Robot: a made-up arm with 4 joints.
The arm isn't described. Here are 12 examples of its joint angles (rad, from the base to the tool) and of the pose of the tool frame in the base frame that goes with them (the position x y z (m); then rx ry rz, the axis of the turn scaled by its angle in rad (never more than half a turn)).
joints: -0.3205 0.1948 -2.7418 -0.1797
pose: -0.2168 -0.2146 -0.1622 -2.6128 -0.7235 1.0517
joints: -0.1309 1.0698 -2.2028 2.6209
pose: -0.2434 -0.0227 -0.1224 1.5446 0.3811 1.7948
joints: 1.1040 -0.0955 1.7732 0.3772
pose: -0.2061 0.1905 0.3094 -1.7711 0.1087 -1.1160
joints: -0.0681 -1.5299 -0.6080 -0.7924
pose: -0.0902 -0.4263 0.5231 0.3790 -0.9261 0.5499
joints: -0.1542 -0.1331 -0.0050 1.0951
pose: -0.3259 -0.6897 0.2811 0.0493 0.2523 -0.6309
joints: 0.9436 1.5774 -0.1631 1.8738
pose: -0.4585 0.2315 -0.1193 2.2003 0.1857 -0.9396
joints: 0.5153 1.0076 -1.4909 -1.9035
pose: -0.3690 -0.0593 -0.2968 -0.2238 1.1703 1.3533
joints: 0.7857 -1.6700 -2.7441 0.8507
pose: -0.6271 -0.2733 0.0333 1.5965 0.7801 -1.1307
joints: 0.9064 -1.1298 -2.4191 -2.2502
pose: -0.6874 -0.2594 -0.0471 -0.0602 2.2648 1.5304
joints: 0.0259 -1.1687 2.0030 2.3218
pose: -0.5274 -0.1706 0.0584 -2.0248 -1.1984 -1.9163
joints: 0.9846 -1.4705 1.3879 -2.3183
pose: -0.2997 0.3130 0.1497 0.3910 -0.2893 1.8261
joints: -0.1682 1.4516 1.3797 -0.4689
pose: -0.3639 -0.5297 0.3351 0.1362 -1.0311 -0.9558
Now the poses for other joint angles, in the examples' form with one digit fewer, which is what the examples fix.
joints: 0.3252 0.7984 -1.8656 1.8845
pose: -0.313 -0.046 -0.223 2.091 0.331 0.683
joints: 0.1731 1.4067 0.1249 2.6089
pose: -0.650 -0.285 -0.024 1.257 1.741 -0.216
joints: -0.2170 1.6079 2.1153 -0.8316
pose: -0.196 -0.399 0.448 -0.242 -1.120 -0.333
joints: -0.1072 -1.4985 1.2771 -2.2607
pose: -0.496 -0.147 0.182 0.625 -0.184 2.836
